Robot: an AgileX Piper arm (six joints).
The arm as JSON. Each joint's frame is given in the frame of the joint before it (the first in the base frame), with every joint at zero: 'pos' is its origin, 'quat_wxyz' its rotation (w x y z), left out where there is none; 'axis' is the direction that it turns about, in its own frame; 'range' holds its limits. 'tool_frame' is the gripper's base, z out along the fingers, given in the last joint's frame.
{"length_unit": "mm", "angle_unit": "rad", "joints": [
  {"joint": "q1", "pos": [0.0, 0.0, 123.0], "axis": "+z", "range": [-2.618, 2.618]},
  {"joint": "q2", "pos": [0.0, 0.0, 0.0], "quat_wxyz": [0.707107, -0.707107, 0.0, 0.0], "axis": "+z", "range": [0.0, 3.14]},
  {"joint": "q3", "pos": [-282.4, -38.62, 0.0], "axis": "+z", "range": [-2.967, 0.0]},
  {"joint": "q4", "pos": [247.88, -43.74, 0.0], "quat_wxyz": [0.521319, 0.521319, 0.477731, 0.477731], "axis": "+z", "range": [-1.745, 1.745]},
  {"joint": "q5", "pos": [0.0, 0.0, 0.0], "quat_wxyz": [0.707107, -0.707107, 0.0, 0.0], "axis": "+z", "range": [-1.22, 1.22]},
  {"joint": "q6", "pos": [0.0, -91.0, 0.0], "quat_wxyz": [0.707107, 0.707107, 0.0, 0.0], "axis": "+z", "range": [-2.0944, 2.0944]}
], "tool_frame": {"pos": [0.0, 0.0, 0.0]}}
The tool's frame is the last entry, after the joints.
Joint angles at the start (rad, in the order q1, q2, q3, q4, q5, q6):
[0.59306, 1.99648, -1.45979, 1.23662, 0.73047, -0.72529]
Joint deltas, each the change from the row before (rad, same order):
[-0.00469, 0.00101, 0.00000, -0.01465, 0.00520, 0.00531]
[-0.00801, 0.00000, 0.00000, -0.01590, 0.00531, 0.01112]
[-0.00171, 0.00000, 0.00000, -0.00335, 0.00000, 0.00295]
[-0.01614, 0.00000, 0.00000, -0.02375, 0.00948, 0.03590]
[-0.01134, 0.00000, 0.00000, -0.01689, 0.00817, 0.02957]
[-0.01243, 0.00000, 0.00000, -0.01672, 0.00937, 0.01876]
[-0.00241, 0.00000, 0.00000, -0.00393, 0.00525, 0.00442]
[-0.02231, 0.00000, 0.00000, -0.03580, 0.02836, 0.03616]
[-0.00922, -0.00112, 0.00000, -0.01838, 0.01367, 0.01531]
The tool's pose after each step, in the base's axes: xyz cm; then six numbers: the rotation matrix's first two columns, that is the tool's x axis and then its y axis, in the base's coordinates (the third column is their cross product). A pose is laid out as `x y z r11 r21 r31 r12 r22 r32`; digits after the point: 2 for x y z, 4 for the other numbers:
33.33 29.14 22.65 -0.8369 -0.1996 -0.5097 -0.5336 0.5052 0.6783
33.50 28.83 22.58 -0.8395 -0.2024 -0.5042 -0.5295 0.5132 0.6755
33.55 28.76 22.56 -0.8403 -0.2020 -0.5031 -0.5280 0.5156 0.6748
33.90 28.15 22.44 -0.8552 -0.1932 -0.4810 -0.5031 0.5329 0.6804
34.13 27.72 22.36 -0.8675 -0.1852 -0.4617 -0.4816 0.5452 0.6862
34.38 27.26 22.27 -0.8748 -0.1824 -0.4489 -0.4684 0.5554 0.6871
34.39 27.17 22.25 -0.8767 -0.1842 -0.4445 -0.4658 0.5562 0.6883
34.70 26.31 22.07 -0.8901 -0.1886 -0.4150 -0.4430 0.5723 0.6901
34.80 25.93 22.03 -0.8945 -0.1935 -0.4030 -0.4356 0.5795 0.6888

